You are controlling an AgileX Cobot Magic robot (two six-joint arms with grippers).
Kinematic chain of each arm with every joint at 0, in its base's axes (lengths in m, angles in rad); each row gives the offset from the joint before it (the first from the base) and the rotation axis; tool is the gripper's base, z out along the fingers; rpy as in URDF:
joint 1: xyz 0 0 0.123 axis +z
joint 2: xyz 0 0 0 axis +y
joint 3: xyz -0.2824 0 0.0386 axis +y
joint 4: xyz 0.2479 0 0.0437 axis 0.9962 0 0.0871
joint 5: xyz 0 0 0 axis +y
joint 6: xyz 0.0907 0 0.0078 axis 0.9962 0 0.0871
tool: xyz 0 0 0 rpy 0 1.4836 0
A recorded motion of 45 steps. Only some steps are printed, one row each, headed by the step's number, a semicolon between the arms.
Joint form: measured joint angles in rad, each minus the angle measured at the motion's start. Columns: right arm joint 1, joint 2, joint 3, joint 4, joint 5, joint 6; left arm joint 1, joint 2, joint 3, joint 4, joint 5, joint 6.
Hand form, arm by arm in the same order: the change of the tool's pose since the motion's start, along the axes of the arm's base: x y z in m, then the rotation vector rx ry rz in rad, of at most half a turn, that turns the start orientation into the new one. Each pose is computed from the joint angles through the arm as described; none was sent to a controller.
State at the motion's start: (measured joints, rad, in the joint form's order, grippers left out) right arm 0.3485 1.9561 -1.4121 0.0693 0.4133 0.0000; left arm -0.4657 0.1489 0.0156 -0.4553 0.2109 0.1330
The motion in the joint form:
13: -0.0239 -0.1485 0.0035 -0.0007 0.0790 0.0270; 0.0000 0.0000 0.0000 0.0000 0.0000 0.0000
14: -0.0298 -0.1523 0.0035 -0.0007 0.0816 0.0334; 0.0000 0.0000 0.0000 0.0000 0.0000 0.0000
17: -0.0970 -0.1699 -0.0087 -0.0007 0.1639 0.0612; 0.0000 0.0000 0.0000 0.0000 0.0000 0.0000
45: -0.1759 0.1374 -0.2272 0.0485 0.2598 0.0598; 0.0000 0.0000 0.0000 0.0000 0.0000 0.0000
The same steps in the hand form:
13: -0.0184 -0.0167 0.0572 0.0400 -0.0553 -0.0386; 0.0000 0.0000 0.0000 0.0000 0.0000 0.0000
14: -0.0183 -0.0193 0.0586 0.0443 -0.0549 -0.0491; 0.0000 0.0000 0.0000 0.0000 0.0000 0.0000
17: -0.0170 -0.0470 0.0645 0.0452 0.0003 -0.1326; 0.0000 0.0000 0.0000 0.0000 0.0000 0.0000
45: 0.0462 -0.0650 -0.0090 0.0413 0.1892 -0.2212; 0.0000 0.0000 0.0000 0.0000 0.0000 0.0000

